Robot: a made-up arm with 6 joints. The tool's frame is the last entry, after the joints.
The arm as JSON. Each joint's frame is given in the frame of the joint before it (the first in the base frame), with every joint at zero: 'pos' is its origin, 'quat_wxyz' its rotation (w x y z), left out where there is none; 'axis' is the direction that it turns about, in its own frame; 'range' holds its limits. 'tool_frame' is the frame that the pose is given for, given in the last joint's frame.
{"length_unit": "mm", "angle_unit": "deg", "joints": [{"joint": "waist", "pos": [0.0, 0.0, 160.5], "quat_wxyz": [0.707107, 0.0, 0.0, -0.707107], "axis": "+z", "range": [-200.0, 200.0]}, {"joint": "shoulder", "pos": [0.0, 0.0, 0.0], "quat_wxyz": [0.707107, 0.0, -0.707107, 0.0], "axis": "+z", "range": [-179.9, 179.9]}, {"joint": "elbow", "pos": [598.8, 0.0, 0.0], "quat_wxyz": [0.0, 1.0, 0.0, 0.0], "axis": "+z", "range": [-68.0, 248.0]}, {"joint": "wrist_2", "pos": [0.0, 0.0, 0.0], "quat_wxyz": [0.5, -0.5, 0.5, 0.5], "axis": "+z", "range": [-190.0, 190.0]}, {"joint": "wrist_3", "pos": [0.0, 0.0, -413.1], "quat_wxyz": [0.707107, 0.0, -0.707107, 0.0], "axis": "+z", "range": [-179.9, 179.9]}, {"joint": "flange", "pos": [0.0, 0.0, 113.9], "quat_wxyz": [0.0, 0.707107, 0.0, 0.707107], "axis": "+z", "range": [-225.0, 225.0]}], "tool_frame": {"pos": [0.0, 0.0, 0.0], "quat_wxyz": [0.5, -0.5, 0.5, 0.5]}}
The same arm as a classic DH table. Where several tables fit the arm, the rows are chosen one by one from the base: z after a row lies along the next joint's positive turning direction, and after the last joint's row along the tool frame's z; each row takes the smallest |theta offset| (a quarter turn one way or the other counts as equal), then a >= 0, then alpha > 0; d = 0 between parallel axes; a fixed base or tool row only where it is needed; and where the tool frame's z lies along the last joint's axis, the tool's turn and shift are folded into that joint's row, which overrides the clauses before.
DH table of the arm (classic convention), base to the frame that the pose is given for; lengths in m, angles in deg. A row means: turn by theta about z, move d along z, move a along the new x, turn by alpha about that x. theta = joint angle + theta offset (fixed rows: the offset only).
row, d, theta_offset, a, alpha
waist, 0.1605, 0, 0, -90
shoulder, 0, -90, 0.5988, 180
elbow, 0, 0, 0, -90
wrist_2, -0.4131, 0, 0, 90
wrist_3, 0.1139, 0, 0, -90
flange, 0, 90, 0, 90
tool (fixed), 0, -90, 0, 0
Joint limits (deg, base to tool): -200..200 -179.9..179.9 -68..248 -190..190 -179.9..179.9 -225..225

